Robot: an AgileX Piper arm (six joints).
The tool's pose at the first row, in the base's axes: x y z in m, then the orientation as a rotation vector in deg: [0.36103, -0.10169, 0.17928, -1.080, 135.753, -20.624]
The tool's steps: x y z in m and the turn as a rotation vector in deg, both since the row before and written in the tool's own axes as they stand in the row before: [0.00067, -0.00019, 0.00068, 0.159, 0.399, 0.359]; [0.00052, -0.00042, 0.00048, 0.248, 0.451, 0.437]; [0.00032, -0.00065, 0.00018, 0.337, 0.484, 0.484]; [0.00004, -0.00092, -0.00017, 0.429, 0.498, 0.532]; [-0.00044, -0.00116, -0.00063, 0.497, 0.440, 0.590]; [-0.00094, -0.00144, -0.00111, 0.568, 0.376, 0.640]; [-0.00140, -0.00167, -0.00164, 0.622, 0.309, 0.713]
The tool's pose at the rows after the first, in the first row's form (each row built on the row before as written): [0.36098, -0.10212, 0.17841, -0.509, 136.092, -20.675]; [0.36088, -0.10270, 0.17784, 0.207, 136.458, -20.799]; [0.36069, -0.10340, 0.17767, 1.029, 136.834, -21.009]; [0.36044, -0.10424, 0.17800, 1.955, 137.198, -21.307]; [0.36022, -0.10514, 0.17903, 2.973, 137.482, -21.656]; [0.36002, -0.10614, 0.18080, 4.073, 137.678, -22.063]; [0.35979, -0.10718, 0.18331, 5.273, 137.782, -22.497]
